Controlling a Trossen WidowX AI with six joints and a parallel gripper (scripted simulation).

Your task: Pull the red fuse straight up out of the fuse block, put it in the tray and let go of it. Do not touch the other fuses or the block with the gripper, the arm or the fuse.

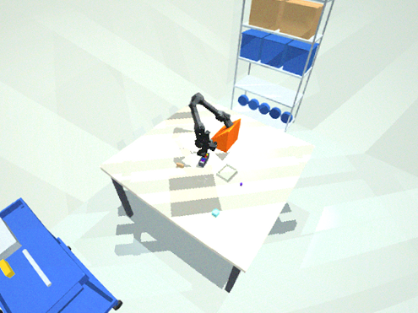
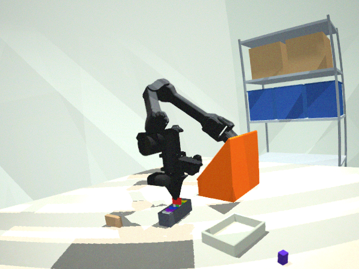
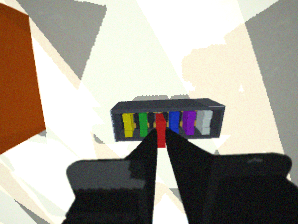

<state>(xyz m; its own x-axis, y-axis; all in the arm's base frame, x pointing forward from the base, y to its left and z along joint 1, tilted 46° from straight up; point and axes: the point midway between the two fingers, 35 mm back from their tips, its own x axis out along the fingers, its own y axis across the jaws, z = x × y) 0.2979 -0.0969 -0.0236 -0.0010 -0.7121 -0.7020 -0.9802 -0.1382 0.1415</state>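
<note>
My gripper tip is now 210 mm to the right of the tray, 60 mm above it and 20 mm short of it. Round my gripper tip: red fuse (10 mm below).
</note>
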